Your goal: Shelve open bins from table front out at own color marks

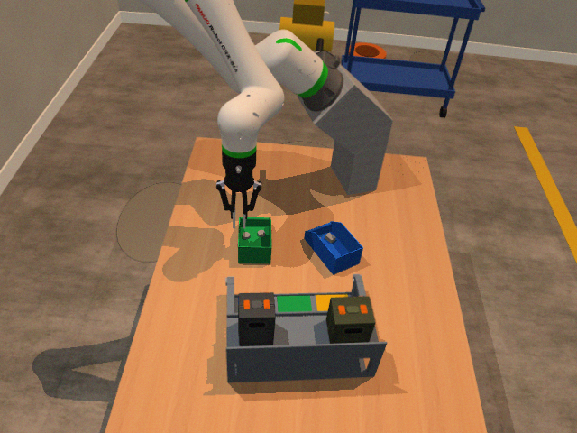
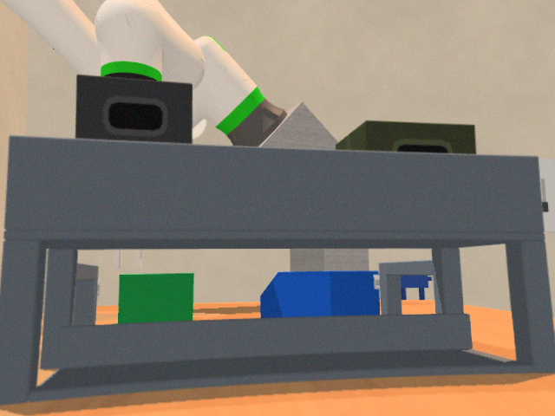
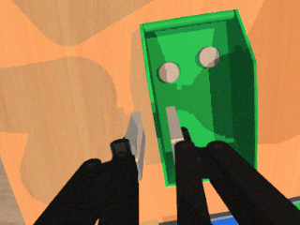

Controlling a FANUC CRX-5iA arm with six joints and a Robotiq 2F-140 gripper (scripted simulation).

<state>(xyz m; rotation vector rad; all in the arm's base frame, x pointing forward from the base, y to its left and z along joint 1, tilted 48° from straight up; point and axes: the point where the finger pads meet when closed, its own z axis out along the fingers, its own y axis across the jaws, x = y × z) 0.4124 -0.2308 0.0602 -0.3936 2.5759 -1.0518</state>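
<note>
Now: the green bin 1 cm behind my hand, 5 cm to the left of it and 8 cm below it. The rest, counted from my hand: black box (38 cm ahead, 11 cm to the left, 4 cm above); then olive box (35 cm ahead, 33 cm to the left, 3 cm above); then blue bin (2 cm behind, 29 cm to the left, 8 cm below).
</note>
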